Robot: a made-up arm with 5 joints.
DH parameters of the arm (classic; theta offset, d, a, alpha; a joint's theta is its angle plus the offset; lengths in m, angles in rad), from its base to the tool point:
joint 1: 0 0.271 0 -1.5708
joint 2: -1.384 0 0.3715 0
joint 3: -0.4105 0 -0.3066 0
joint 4: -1.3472 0 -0.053 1.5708
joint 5: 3.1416 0.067 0 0
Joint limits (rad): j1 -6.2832..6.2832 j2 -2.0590..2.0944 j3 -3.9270..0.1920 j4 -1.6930..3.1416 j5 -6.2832..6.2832
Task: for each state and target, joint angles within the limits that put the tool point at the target. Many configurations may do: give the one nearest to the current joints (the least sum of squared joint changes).
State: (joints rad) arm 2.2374 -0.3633 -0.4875 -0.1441 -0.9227
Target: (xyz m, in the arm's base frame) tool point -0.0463 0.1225 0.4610
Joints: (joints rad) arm 1.9322 -0.8747 -0.0829 -0.1733 -0.9227
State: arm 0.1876 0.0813 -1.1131 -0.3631 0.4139
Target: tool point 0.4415 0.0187 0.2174
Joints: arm 0.0423 0.5646 -0.7176 -0.2612 0.4139
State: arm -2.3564 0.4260 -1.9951 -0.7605 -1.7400
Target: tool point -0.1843 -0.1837 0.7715
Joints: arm -2.3578 -0.2703 -1.2264 -1.1160 -1.7400
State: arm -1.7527 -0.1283 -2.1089 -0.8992 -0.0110
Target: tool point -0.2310 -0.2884 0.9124
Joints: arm -2.2461 0.2385 -2.3746 -0.3339 -0.0110
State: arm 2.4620 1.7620 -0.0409 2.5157 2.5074
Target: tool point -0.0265 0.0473 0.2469
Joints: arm 2.0815 1.7499 0.1242 2.0889 2.5074
